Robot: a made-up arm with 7 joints. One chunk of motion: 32 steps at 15 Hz.
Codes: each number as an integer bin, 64 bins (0 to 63) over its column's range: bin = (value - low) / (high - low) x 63, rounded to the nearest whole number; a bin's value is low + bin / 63 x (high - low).
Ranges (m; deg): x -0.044..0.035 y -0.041..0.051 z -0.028..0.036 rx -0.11..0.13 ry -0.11..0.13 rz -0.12..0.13
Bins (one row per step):
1: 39 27 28 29 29 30
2: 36 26 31 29 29 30
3: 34 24 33 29 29 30
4: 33 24 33 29 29 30
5: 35 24 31 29 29 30
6: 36 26 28 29 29 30
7: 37 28 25 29 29 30
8: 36 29 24 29 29 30
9: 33 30 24 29 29 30
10: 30 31 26 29 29 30
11: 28 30 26 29 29 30
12: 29 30 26 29 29 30
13: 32 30 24 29 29 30
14: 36 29 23 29 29 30
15: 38 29 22 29 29 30
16: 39 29 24 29 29 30
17: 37 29 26 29 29 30
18: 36 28 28 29 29 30
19: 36 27 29 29 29 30
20: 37 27 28 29 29 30
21: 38 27 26 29 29 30
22: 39 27 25 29 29 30
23: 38 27 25 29 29 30
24: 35 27 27 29 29 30
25: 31 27 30 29 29 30
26: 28 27 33 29 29 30
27: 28 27 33 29 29 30
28: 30 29 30 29 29 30
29: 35 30 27 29 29 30
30: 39 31 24 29 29 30
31: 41 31 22 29 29 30
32: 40 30 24 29 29 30
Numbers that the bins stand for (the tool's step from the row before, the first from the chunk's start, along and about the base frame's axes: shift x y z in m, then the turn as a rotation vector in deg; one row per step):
1: 0.00490 -0.00157 0.00044 0.000 0.000 -0.001
2: 0.00114 -0.00303 0.00349 0.000 0.000 -0.001
3: -0.00137 -0.00595 0.00552 0.000 0.000 -0.001
4: -0.00262 -0.00595 0.00552 0.000 0.000 -0.001
5: -0.00011 -0.00595 0.00349 0.000 0.000 -0.001
6: 0.00114 -0.00303 0.00044 0.000 0.000 -0.001
7: 0.00240 -0.00011 -0.00260 0.000 0.000 -0.001
8: 0.00114 0.00135 -0.00362 0.000 0.000 -0.001
9: -0.00262 0.00281 -0.00362 0.000 0.000 -0.001
10: -0.00638 0.00427 -0.00159 0.000 0.000 -0.001
11: -0.00889 0.00281 -0.00159 0.000 0.000 -0.001
12: -0.00763 0.00281 -0.00159 0.000 0.000 -0.001
13: -0.00387 0.00281 -0.00362 0.000 0.000 -0.001
14: 0.00114 0.00135 -0.00463 0.000 0.000 -0.001
15: 0.00365 0.00135 -0.00565 0.000 0.000 -0.001
16: 0.00490 0.00135 -0.00362 0.000 0.000 -0.001
17: 0.00240 0.00135 -0.00159 0.000 0.000 -0.001
18: 0.00114 -0.00011 0.00044 0.000 0.000 -0.001
19: 0.00114 -0.00157 0.00146 0.000 0.000 -0.001
20: 0.00240 -0.00157 0.00044 0.000 0.000 -0.001
21: 0.00365 -0.00157 -0.00159 0.000 0.000 -0.001
22: 0.00490 -0.00157 -0.00260 0.000 0.000 -0.001
23: 0.00365 -0.00157 -0.00260 0.000 0.000 -0.001
24: -0.00011 -0.00157 -0.00057 0.000 0.000 -0.001
25: -0.00513 -0.00157 0.00248 0.000 0.000 -0.001
26: -0.00889 -0.00157 0.00552 0.000 0.000 -0.001
27: -0.00889 -0.00157 0.00552 0.000 0.000 -0.001
28: -0.00638 0.00135 0.00248 0.000 0.000 -0.001
29: -0.00011 0.00281 -0.00057 0.000 0.000 -0.001
30: 0.00490 0.00427 -0.00362 0.000 0.000 -0.001
31: 0.00741 0.00427 -0.00565 0.000 0.000 -0.001
32: 0.00616 0.00281 -0.00362 0.000 0.000 -0.001

